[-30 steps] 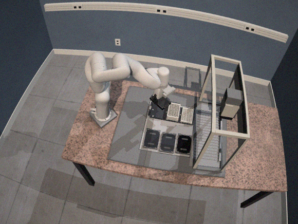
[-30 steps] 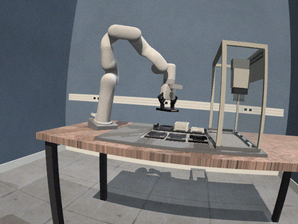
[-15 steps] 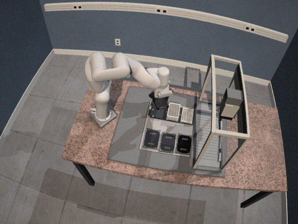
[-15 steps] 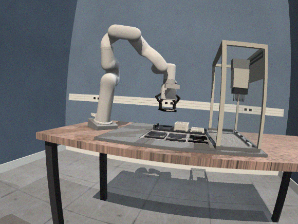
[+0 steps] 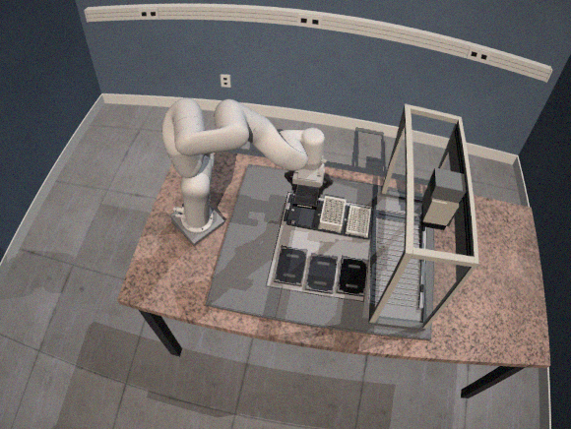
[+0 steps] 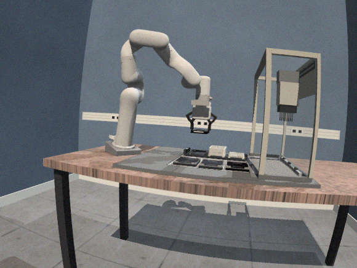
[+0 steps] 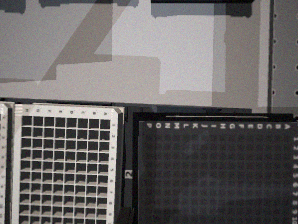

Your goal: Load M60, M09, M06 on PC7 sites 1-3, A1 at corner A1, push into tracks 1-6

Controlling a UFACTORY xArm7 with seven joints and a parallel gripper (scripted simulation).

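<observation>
The dark plate carrier PC7 is 12 cm below my hand, 10 cm ahead of it and 2 cm to the right of it. The rest, counted from my hand: white deep-well block M09 (11 cm below, 10 cm ahead, 2 cm to the right); then dark 384-well plate M60 (1 cm below); then white 96-well plate M06 (20 cm ahead, 12 cm below, 4 cm to the right).
</observation>
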